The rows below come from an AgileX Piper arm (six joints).
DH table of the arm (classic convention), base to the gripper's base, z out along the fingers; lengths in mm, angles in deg. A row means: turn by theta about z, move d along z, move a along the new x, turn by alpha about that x. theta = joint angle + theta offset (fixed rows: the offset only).
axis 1: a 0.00  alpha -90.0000  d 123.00  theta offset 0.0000
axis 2: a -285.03  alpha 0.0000  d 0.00  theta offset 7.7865
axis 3: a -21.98  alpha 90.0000  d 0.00  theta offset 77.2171
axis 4: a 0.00  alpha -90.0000  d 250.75  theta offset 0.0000
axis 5: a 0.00  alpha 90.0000  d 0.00  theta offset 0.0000
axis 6: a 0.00  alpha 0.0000  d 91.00  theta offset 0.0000
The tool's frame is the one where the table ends.
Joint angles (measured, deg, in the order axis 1, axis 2, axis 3, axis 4, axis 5, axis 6), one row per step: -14.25 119.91 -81.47 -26.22 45.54 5.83; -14.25 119.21 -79.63 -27.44 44.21 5.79; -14.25 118.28 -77.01 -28.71 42.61 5.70; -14.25 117.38 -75.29 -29.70 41.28 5.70; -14.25 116.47 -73.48 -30.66 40.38 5.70; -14.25 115.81 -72.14 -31.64 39.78 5.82; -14.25 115.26 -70.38 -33.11 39.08 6.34; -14.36 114.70 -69.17 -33.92 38.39 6.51; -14.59 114.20 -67.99 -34.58 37.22 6.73; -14.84 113.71 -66.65 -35.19 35.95 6.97
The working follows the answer.
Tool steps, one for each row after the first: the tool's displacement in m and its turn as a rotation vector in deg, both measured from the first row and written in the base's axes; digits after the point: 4 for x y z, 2 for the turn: -0.0045 0.0006 -0.0019 -0.67 0.14 1.22; -0.0116 0.0020 -0.0054 -1.19 0.58 2.65; -0.0159 0.0030 -0.0055 -1.68 0.35 3.76; -0.0214 0.0040 -0.0060 -2.12 0.59 4.70; -0.0255 0.0046 -0.0064 -2.61 0.85 5.45; -0.0311 0.0052 -0.0091 -3.22 1.48 6.21; -0.0349 0.0052 -0.0098 -3.54 1.58 6.76; -0.0382 0.0047 -0.0107 -3.66 1.22 7.25; -0.0420 0.0045 -0.0123 -3.67 0.92 7.72
Tool pose at each row, in the base's axes (x y z in m, rotation vector in deg; rounded; the steps above come from the unrounded poses): 0.3968 -0.1304 0.1449 4.90 167.82 -31.32; 0.3923 -0.1298 0.1430 3.00 167.60 -32.14; 0.3852 -0.1284 0.1396 0.71 167.67 -32.77; 0.3809 -0.1274 0.1395 -0.90 167.12 -33.26; 0.3754 -0.1264 0.1389 -2.40 167.06 -33.79; 0.3713 -0.1258 0.1385 -3.62 167.02 -34.44; 0.3658 -0.1252 0.1358 -4.99 167.27 -35.33; 0.3619 -0.1252 0.1352 -5.86 167.15 -35.72; 0.3587 -0.1256 0.1342 -6.48 166.67 -35.74; 0.3548 -0.1259 0.1326 -7.08 166.28 -35.60

